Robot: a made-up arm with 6 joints.
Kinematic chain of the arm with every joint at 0, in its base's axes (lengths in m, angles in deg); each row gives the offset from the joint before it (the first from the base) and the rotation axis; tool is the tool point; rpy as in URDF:
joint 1: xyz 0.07 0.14 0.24 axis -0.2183 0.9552 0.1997
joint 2: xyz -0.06 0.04 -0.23 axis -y
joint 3: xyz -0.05 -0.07 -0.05 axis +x
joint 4: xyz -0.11 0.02 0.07 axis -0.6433 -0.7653 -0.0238
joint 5: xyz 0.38 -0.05 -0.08 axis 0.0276 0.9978 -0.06
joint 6: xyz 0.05 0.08 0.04 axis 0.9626 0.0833 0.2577
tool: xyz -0.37 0 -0.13 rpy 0 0 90
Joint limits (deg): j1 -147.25..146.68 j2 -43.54..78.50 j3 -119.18..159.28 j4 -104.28..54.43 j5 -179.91..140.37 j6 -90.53..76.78
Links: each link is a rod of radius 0.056 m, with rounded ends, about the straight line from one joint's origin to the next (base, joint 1, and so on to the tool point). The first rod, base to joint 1, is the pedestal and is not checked.
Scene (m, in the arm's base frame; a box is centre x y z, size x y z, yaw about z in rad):
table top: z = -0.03
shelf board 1: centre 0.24 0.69 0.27 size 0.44 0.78 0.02 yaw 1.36
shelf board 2: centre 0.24 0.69 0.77 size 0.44 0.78 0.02 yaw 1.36
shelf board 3: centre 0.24 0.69 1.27 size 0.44 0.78 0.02 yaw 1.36
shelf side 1: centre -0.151 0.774 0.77 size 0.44 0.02 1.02 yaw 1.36
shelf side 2: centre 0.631 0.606 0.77 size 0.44 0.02 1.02 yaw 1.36
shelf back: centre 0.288 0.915 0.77 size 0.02 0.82 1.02 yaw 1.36
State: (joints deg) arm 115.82 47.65 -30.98 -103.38 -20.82 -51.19
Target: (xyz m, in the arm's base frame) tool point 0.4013 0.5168 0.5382
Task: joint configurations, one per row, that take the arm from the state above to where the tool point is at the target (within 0.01 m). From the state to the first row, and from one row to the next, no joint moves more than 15 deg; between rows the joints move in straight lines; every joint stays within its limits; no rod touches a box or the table.
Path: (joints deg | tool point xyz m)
1: 118.83 42.23 -16.19 -103.51 -23.08 -53.99 | -0.3573 0.1299 0.7291
2: 121.85 36.82 -1.40 -103.64 -25.33 -56.78 | -0.2530 0.1853 0.7831
3: 124.86 31.40 13.39 -103.77 -27.59 -59.58 | -0.1335 0.2345 0.8089
4: 127.88 25.98 28.18 -103.89 -29.85 -62.37 | -0.0067 0.2734 0.8042
5: 130.89 20.56 42.98 -104.02 -32.11 -65.17 | 0.1186 0.2981 0.7700
6: 133.91 15.15 57.77 -104.15 -34.36 -67.96 | 0.2343 0.3054 0.7108
7: 136.92 9.73 72.56 -104.28 -36.62 -70.76 | 0.3342 0.2936 0.6341
8: 140.17 11.48 74.69 -104.28 -51.24 -62.03 | 0.3737 0.3719 0.6142
9: 143.43 13.23 76.83 -104.28 -65.87 -53.30 | 0.3962 0.4478 0.5813
10: 146.68 14.98 78.96 -104.28 -80.49 -44.57 | 0.4013 0.5168 0.5382

